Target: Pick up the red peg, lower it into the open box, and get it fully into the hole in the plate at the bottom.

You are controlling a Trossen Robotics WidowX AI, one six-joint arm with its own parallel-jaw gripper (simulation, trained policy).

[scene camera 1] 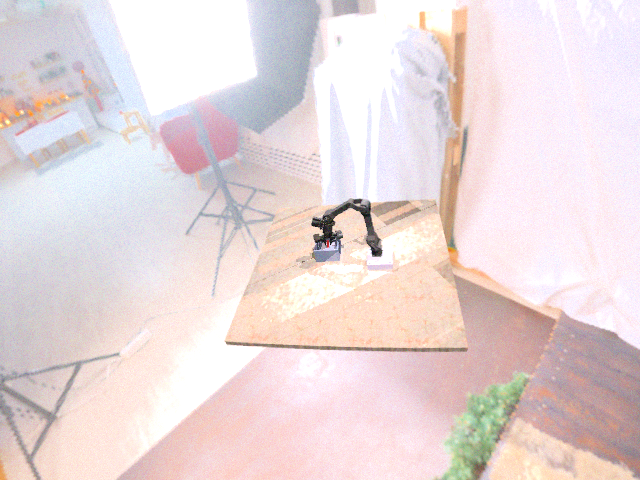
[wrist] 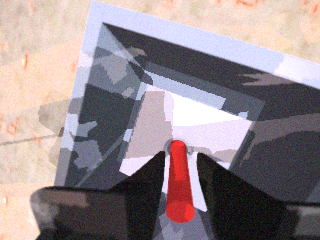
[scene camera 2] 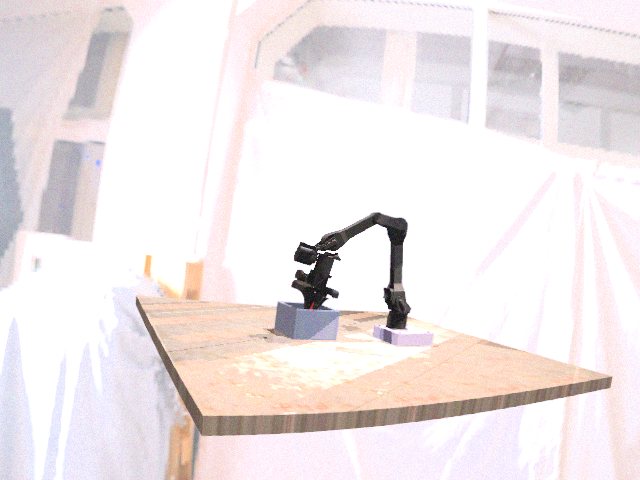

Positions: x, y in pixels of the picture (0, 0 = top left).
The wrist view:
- my gripper: 180, 157
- red peg: 180, 208
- blue-grey box: 120, 54
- plate: 163, 116
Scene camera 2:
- my gripper: 308, 313
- blue-grey box: 292, 319
